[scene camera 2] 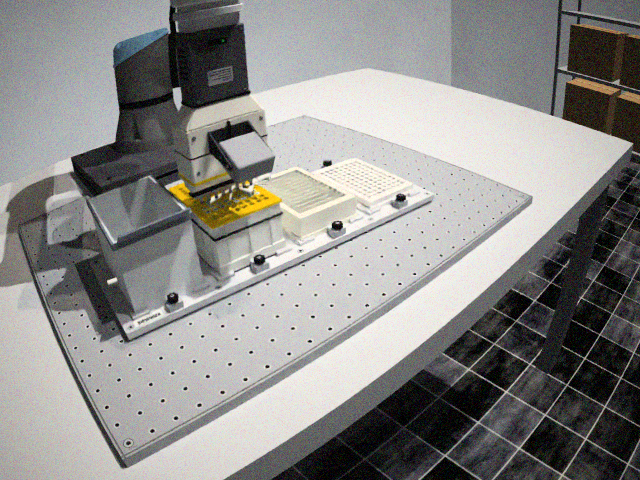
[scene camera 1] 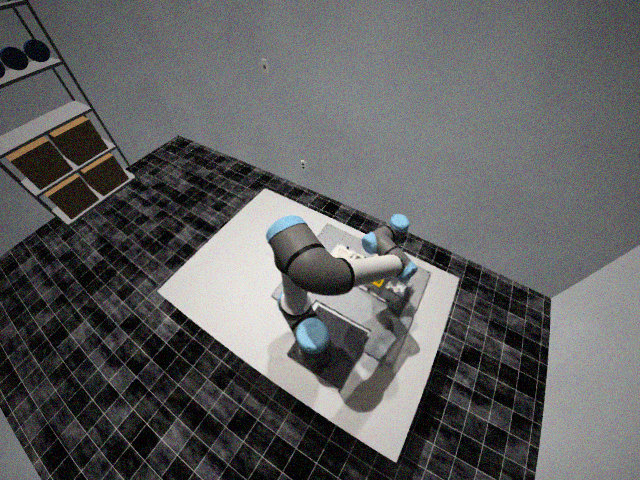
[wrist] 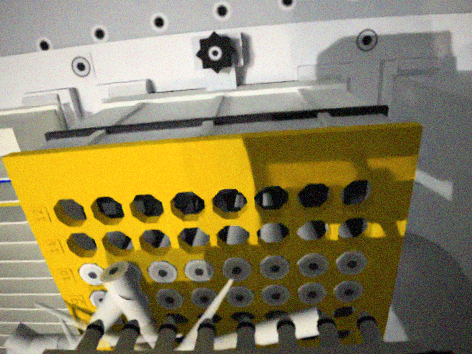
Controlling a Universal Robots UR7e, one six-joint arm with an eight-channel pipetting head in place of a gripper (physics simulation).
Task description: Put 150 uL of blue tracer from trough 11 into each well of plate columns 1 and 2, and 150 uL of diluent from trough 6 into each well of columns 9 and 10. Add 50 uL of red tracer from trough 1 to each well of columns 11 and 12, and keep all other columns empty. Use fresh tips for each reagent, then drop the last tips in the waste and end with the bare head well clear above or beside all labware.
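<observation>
My pipetting head is low over the yellow tip rack; its eight nozzles look bare in the wrist view. The holes of rack rows 12 and 11 hold no seated tips. Rows 10 and 9 hold seated tips, partly covered by loose tips. A loose tip leans up near the left, a thin one slants beside it, and a white one lies behind the nozzles. The trough reservoir is beside the rack. The well plate is beyond it; its well contents are unreadable.
The grey waste bin stands on the rack's other side, its wall rising near the head. Black clamp knobs line the white base strip. The perforated board lies on the white table. Shelves stand at the side.
</observation>
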